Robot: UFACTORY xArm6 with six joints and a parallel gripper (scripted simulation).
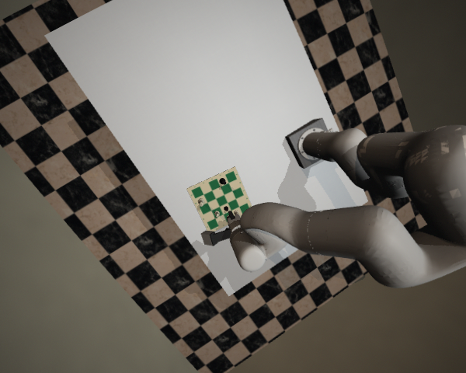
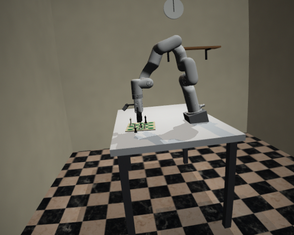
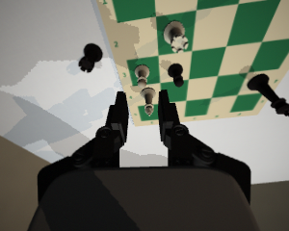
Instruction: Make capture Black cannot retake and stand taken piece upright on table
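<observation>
My gripper is now 60 mm above the white pawn. Also, from my hand: white piece (130 mm to the right, 50 mm ahead, 40 mm below); then green-and-cream chessboard (80 mm to the right, 80 mm below, 20 mm behind); then black pawn (60 mm below, 40 mm to the right, 10 mm behind).
</observation>
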